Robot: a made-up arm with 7 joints. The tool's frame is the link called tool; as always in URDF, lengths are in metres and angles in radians. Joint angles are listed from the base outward.
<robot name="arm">
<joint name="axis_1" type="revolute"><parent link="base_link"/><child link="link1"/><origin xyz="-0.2 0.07 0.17"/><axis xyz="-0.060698 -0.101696 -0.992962"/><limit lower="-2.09" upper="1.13"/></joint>
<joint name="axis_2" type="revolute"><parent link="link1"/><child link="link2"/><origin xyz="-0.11 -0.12 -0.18"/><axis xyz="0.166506 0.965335 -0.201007"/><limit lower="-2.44" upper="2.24"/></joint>
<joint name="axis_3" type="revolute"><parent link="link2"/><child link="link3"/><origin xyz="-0.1 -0.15 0"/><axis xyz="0.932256 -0.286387 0.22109"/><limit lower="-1.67" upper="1.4"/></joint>
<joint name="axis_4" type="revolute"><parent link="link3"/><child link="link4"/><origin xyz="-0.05 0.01 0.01"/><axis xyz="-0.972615 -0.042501 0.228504"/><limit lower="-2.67" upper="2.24"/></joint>
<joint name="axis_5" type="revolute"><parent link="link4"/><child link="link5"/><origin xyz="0.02 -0.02 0.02"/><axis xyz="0 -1 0"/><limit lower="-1.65" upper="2.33"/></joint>
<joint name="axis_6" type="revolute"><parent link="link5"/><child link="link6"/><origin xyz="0.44 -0.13 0.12"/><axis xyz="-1 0 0"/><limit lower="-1.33" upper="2.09"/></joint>
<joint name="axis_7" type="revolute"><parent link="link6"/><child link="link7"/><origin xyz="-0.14 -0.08 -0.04"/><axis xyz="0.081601 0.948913 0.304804"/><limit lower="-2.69" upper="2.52"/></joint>
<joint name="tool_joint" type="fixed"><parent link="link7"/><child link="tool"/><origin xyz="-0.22 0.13 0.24" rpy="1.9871 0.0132 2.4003"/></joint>
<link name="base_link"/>
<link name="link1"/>
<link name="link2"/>
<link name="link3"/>
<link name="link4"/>
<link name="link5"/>
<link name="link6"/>
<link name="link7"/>
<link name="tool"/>
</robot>
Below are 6 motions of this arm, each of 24 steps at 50 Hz.
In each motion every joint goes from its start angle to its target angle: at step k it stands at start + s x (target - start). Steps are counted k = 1, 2, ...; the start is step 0. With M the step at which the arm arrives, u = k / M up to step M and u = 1 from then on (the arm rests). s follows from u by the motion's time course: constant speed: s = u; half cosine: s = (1 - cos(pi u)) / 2; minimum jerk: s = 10 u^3 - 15 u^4 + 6 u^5.
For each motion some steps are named. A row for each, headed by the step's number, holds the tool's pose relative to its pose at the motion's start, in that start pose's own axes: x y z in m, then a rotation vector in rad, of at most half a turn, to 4 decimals.
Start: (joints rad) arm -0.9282 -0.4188 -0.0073 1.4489 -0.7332 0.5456 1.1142
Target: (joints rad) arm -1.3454 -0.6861 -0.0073 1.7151 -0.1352 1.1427 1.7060
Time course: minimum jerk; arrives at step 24
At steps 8, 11, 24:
8: 0.0455 -0.0074 -0.0276 -0.0638 -0.1642 0.0863
11: 0.0852 -0.0204 -0.0510 -0.1538 -0.3078 0.2083
24: 0.1651 -0.0949 -0.1065 -0.5322 -0.5270 0.6582

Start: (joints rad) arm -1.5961 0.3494 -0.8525 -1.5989 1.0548 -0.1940 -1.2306
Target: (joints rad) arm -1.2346 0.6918 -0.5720 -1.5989 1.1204 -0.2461 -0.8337
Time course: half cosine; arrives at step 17
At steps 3, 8, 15, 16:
3: -0.0102 0.0139 -0.0017 0.0368 0.0015 -0.0157
8: -0.0543 0.0888 -0.0072 0.2239 -0.0172 -0.0877
15: -0.0933 0.1980 -0.0080 0.4682 -0.1096 -0.1615
16: -0.0946 0.2035 -0.0078 0.4797 -0.1160 -0.1644

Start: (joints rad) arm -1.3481 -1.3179 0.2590 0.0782 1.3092 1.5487 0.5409
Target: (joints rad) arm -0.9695 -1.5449 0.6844 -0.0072 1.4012 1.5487 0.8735
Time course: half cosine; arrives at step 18
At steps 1, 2, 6, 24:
1: -0.0010 0.0006 -0.0008 0.0001 0.0003 0.0034
2: -0.0040 0.0024 -0.0031 0.0002 0.0012 0.0133
6: -0.0335 0.0181 -0.0256 -0.0041 0.0168 0.1084
24: -0.1364 0.0484 -0.0910 -0.0651 0.1690 0.3954

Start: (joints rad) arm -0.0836 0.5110 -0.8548 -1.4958 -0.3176 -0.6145 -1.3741
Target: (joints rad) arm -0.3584 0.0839 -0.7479 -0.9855 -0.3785 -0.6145 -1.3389
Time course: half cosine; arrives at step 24
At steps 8, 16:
8: 0.0211 -0.0012 0.0043 -0.0355 0.1886 -0.0223
16: 0.0572 -0.0062 0.0062 -0.1318 0.5517 -0.0654

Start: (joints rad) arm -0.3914 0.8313 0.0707 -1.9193 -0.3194 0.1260 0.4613
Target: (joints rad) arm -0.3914 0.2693 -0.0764 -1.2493 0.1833 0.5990 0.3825
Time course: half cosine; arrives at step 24
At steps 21, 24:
21: 0.3622 -0.0776 0.2880 0.6731 -0.6137 -1.1932
24: 0.3688 -0.0934 0.2946 0.6852 -0.6313 -1.2506

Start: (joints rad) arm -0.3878 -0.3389 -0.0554 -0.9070 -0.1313 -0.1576 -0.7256
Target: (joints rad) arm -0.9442 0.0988 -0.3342 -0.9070 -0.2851 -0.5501 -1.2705
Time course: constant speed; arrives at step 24
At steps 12, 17, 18, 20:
12: -0.0190 -0.0530 0.1202 0.1802 -0.1896 0.0738
17: -0.0182 -0.0843 0.1720 0.2755 -0.2607 0.0611
18: -0.0175 -0.0913 0.1822 0.2954 -0.2738 0.0553
20: -0.0153 -0.1064 0.2023 0.3359 -0.2987 0.0402

